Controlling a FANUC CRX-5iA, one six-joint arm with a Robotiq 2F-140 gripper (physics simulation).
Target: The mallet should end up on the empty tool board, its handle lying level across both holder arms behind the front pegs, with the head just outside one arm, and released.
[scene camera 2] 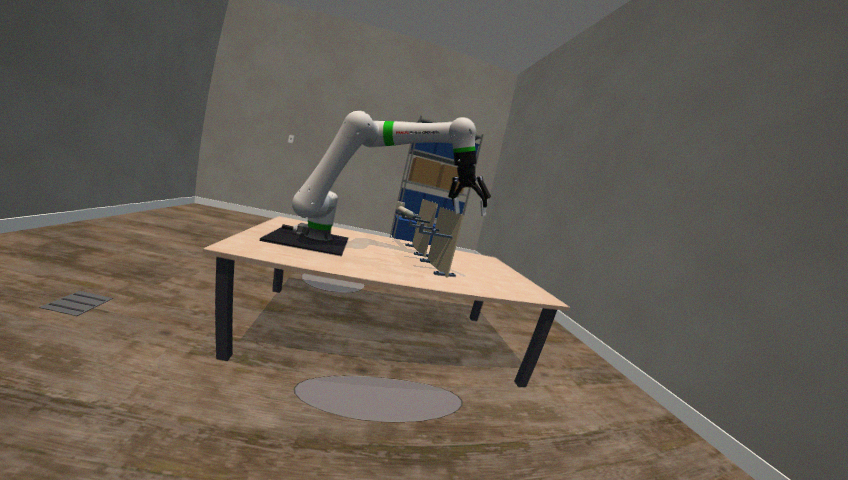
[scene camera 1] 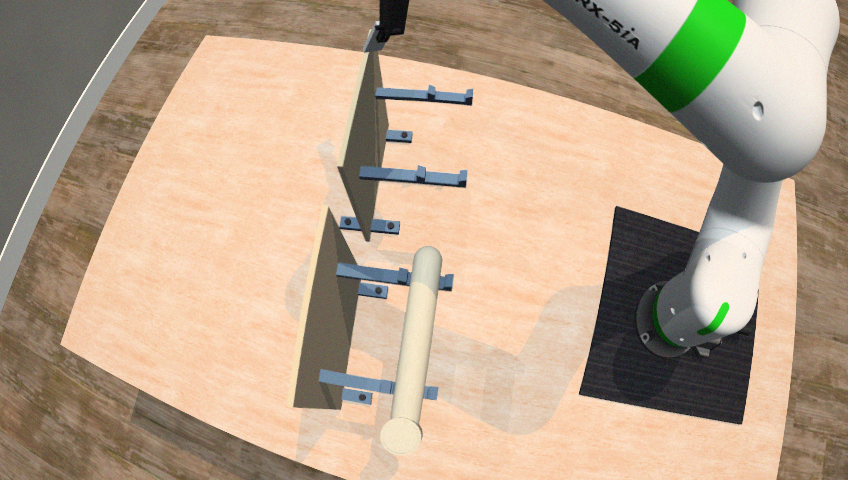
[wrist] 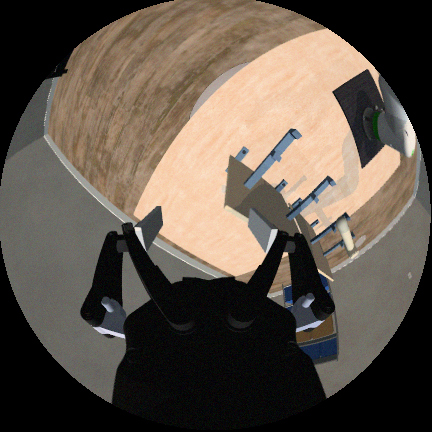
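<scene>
The mallet (scene camera 1: pixel 414 339) (scene camera 2: pixel 405 209) (wrist: pixel 345 234) shows as a pale cream cylinder. It lies across both blue arms of the lower tool board (scene camera 1: pixel 321 339) in scene camera 1, behind their upturned front pegs. The empty tool board (scene camera 1: pixel 361 124) (scene camera 2: pixel 449 237) (wrist: pixel 262 202) stands upright beside it, with two bare blue holder arms, one (scene camera 1: pixel 425 95) (wrist: pixel 272 157) farther and one (scene camera 1: pixel 410 176) (wrist: pixel 311 198) nearer the mallet. My gripper (scene camera 2: pixel 470 208) (wrist: pixel 205 216) is open and empty, above the empty board's far end. One fingertip (scene camera 1: pixel 373 39) overlaps that board's top corner in scene camera 1; the other does not show there.
Both boards stand on blue feet on the wooden table (scene camera 1: pixel 178 178) (scene camera 2: pixel 363 267) (wrist: pixel 195 200). The arm's base stands on a dark mat (scene camera 1: pixel 604 356) (scene camera 2: pixel 273 239) (wrist: pixel 350 95) at the other side. The white upper arm (scene camera 1: pixel 648 35) reaches over the table.
</scene>
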